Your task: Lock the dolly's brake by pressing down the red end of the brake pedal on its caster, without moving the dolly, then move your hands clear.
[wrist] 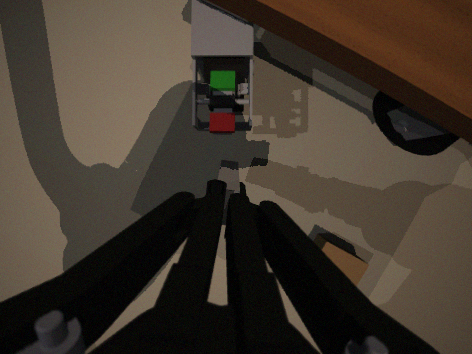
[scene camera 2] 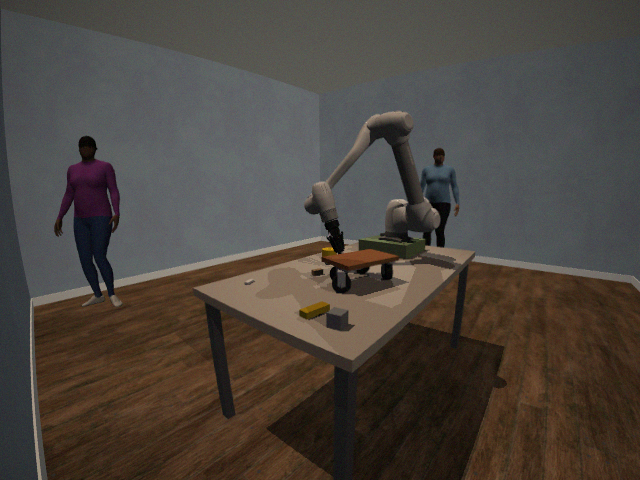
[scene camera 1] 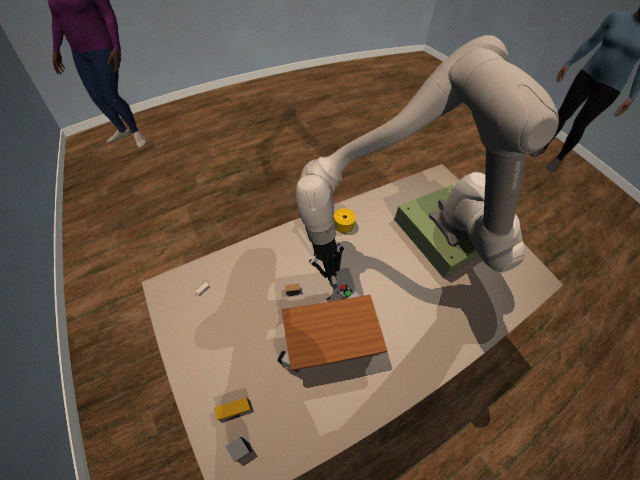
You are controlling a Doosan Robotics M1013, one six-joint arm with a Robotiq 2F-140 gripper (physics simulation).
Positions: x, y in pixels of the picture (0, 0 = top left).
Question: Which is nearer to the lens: the dolly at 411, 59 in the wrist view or the brown block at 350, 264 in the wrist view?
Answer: The dolly.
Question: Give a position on a dolly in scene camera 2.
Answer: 345, 263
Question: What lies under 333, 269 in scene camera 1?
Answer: My gripper.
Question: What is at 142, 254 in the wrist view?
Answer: My gripper.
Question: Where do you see a dolly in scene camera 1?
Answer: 325, 333
